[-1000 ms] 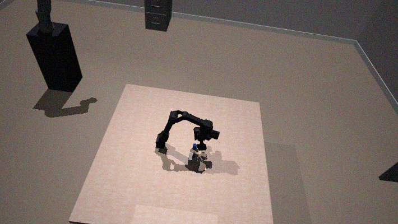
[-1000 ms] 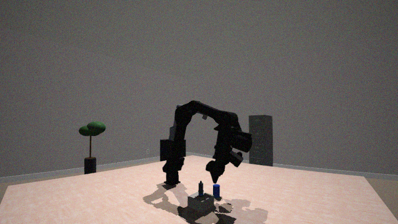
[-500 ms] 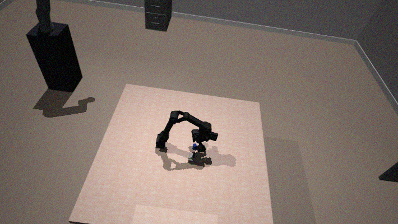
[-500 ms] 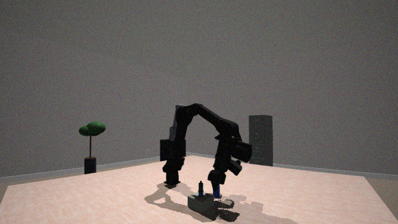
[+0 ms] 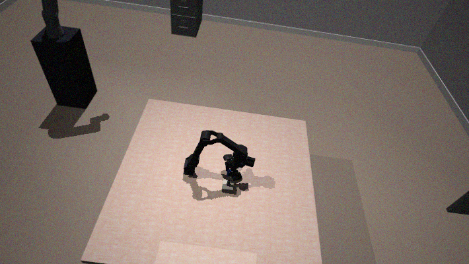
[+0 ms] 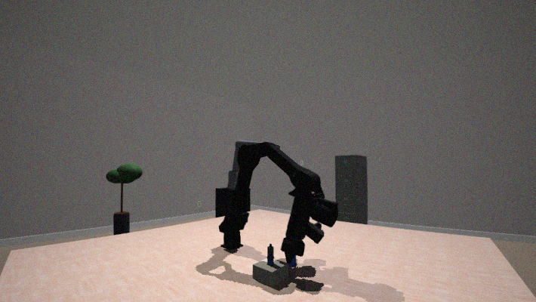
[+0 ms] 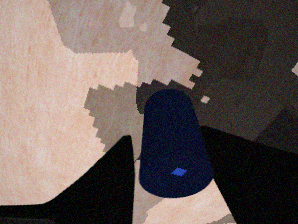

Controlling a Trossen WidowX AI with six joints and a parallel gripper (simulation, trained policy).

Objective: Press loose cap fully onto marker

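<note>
Now: gripper tip 10 mm short of the holder block and 100 mm to the left of it. Also, from my gripper tip: blue cap 10 mm ahead, 10 mm above.
</note>
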